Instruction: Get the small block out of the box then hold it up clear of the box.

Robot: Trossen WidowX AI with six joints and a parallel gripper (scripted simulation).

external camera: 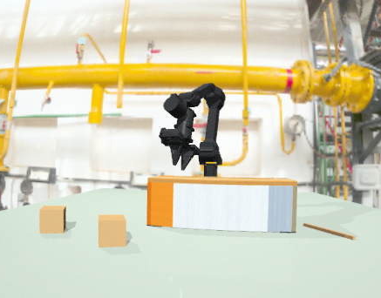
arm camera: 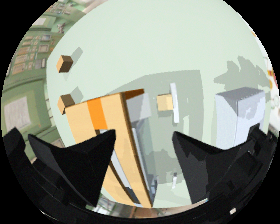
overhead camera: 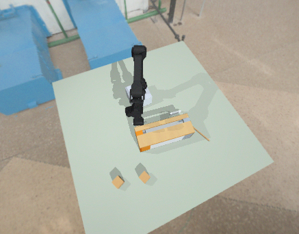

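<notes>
Now: gripper tip 14 cm above the tan block, 2 cm past it and 1 cm to the left of it. Also, from my gripper tip: thin wooden stick (42 cm to the left, 17 cm ahead, 15 cm below); box (15 cm to the left, 9 cm below, 6 cm ahead).
</notes>
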